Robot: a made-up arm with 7 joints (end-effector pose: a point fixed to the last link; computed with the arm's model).
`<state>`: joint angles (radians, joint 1 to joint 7).
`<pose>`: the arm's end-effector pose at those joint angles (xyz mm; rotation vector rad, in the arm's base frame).
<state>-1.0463 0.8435 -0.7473 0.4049 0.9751 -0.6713 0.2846</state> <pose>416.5 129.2 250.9 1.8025 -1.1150 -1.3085</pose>
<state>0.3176 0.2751 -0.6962 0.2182 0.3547 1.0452 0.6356</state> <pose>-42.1 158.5 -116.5 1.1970 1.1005 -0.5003</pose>
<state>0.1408 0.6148 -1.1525 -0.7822 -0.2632 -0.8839 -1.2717</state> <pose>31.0 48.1 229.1 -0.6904 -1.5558 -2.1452</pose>
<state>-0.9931 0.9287 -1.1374 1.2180 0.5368 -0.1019 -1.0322</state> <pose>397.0 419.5 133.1 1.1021 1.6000 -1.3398</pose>
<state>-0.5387 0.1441 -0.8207 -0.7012 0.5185 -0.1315 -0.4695</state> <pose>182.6 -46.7 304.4 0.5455 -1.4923 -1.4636</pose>
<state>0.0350 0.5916 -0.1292 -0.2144 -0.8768 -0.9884 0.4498</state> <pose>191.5 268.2 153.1 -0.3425 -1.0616 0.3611</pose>
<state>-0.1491 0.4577 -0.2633 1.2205 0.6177 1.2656 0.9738</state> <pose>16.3 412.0 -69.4 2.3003 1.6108 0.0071</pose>
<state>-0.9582 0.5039 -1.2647 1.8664 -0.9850 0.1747 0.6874</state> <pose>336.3 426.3 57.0 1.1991 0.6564 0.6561</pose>
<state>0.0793 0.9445 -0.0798 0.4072 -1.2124 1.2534 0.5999</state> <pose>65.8 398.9 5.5 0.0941 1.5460 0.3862</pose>
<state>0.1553 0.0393 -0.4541 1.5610 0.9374 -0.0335 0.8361</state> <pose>-195.8 171.6 -182.3 1.1209 0.8464 -1.0801</pose>
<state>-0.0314 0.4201 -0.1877 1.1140 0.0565 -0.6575 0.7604</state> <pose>55.9 327.3 -112.4 0.8012 0.2105 0.1799</pose>
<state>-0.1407 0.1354 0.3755 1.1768 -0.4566 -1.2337 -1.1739</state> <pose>81.6 263.5 -105.1 0.0148 -0.4062 -0.6113</pose>
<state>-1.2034 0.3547 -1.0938 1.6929 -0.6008 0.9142 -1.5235</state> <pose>405.2 287.5 44.2 -0.7183 1.2621 -0.7364</pose>
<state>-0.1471 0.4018 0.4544 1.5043 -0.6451 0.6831 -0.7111</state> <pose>-77.8 285.7 -178.3 -1.2718 0.8866 0.5164</pose>
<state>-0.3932 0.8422 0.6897 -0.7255 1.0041 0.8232 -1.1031</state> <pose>156.2 326.2 454.2 1.2401 0.0768 0.1328</pose>
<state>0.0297 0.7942 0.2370 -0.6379 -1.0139 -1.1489 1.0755</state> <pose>147.1 286.4 304.8 -0.7761 -1.4482 0.7746</pose>
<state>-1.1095 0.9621 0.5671 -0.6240 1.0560 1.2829 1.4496</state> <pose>95.4 296.1 522.7 -0.5035 0.7033 -2.9402</pose>
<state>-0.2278 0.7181 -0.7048 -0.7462 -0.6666 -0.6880 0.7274</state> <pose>184.3 99.8 248.3 -0.7128 -0.8797 -0.2470</pose>
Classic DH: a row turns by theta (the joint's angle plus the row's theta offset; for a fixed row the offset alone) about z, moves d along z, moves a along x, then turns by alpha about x. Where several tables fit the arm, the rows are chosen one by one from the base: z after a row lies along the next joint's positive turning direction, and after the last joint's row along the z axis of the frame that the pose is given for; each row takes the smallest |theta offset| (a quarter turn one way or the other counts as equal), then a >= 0, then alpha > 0; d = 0 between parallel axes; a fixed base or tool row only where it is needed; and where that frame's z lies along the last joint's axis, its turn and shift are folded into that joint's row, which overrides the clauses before.
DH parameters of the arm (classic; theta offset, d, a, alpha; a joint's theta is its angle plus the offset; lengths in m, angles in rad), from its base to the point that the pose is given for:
base (fixed): -0.071 0.3495 -0.015 -1.3004
joint 1: -1.3111 0.075 -0.0393 -1.5708
joint 2: 1.2915 0.0181 -0.038 1.5708
joint 3: -1.5708 -0.2623 0.0067 1.5708
joint 4: -1.5708 0.013 0.0037 1.5708
joint 5: 0 0.2007 0.0183 -1.5708
joint 6: -1.5708 0.007 0.0778 1.5708
joint 7: -1.4927 0.0654 -0.0112 0.3858
tool (fixed): 1.2987 -0.0619 0 0

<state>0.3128 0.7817 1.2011 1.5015 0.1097 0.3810 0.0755</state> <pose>-290.2 483.5 40.7 0.0867 1.3677 1.2962</pose>
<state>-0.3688 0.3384 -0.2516 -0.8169 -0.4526 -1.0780 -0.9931</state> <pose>138.1 130.5 323.2 0.3948 -2.3744 -1.3411</pose>
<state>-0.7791 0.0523 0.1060 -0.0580 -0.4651 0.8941 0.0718</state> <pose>429.5 73.9 178.8 -0.3236 -0.0607 -0.4579</pose>
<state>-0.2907 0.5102 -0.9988 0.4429 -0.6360 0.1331 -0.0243</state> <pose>175.7 127.4 -112.9 0.0077 0.6029 -0.9031</pose>
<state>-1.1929 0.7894 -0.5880 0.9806 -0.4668 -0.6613 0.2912</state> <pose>484.3 287.6 314.1 0.6371 -0.9036 -0.1012</pose>
